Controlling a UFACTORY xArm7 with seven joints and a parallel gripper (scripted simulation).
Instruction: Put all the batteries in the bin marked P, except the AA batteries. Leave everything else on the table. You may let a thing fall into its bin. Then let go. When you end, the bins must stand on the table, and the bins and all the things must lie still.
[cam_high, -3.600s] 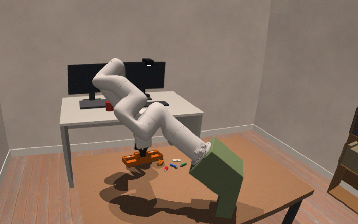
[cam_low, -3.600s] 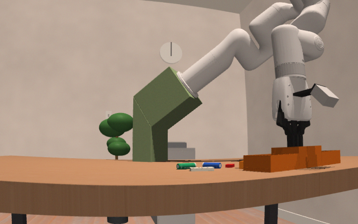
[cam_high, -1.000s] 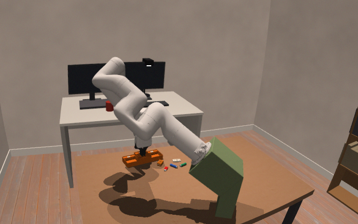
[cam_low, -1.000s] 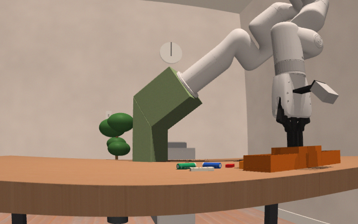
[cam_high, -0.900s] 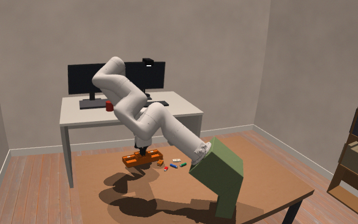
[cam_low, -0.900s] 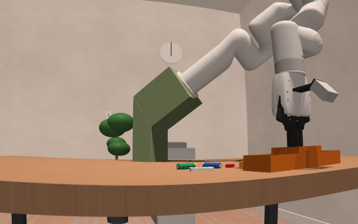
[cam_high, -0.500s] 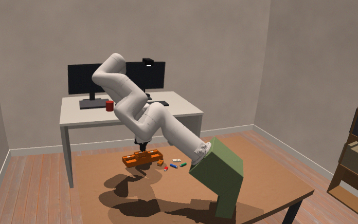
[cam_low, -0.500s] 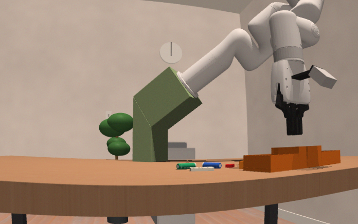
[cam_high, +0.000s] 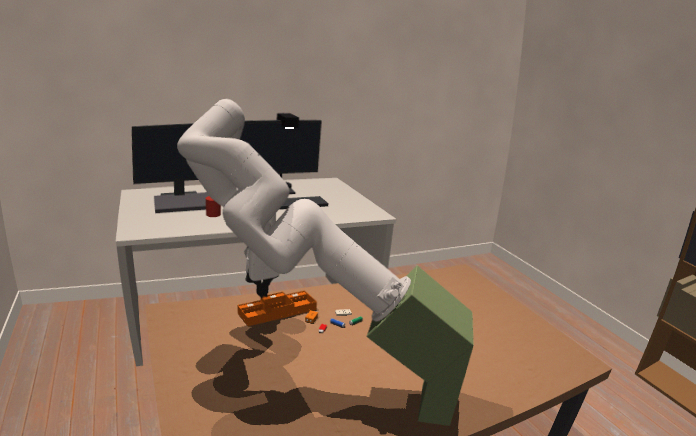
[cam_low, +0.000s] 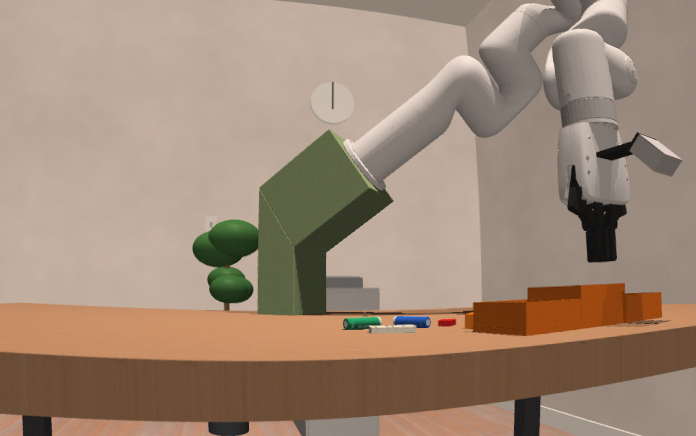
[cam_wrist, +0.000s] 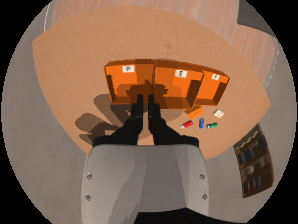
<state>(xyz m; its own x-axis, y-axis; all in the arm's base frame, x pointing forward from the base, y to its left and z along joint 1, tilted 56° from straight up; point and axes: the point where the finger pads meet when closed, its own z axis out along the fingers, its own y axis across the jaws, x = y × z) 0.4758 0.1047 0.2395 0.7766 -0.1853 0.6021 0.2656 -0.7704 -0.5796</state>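
Now: the orange block-shaped battery 150 mm to the right of my hand, 90 mm below it and 50 mm behind it. From my hand the other things lie so: blue battery: 230 mm to the right, 90 mm below, 80 mm behind; small red battery: 180 mm to the right, 100 mm behind, 90 mm below; flat white piece: 270 mm to the right, 90 mm below, 10 mm behind.
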